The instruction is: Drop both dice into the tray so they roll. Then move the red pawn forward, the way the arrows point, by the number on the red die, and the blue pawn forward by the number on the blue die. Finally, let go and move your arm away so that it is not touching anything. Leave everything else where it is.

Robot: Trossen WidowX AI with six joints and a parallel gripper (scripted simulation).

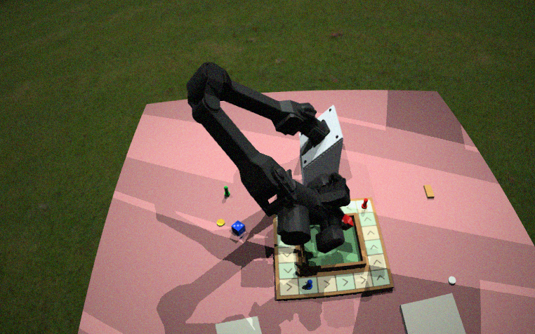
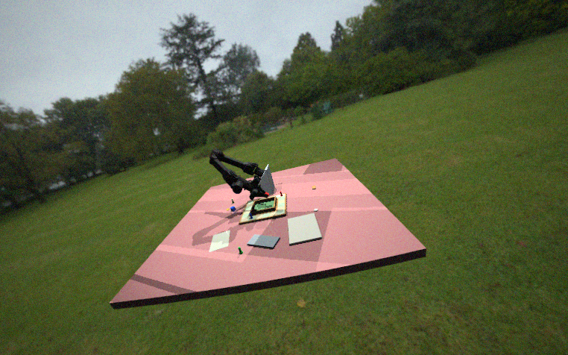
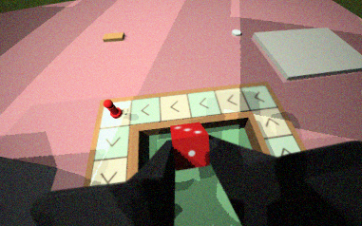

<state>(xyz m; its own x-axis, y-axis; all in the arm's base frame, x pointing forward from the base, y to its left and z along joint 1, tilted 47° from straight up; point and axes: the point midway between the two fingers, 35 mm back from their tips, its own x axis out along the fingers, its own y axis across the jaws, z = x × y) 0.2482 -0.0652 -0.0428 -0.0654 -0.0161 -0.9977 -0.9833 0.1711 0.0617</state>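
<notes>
Now: gripper tip 31 cm to the left of the yellow disc, 11 cm past it and 8 cm above it. Round my gripper tip: blue pawn (12 cm ahead, 11 cm to the right, 5 cm below); then green sunken tray (7 cm below, 3 cm to the right, 1 cm ahead); then red pawn (9 cm to the left, 9 cm behind, 5 cm below).
</notes>
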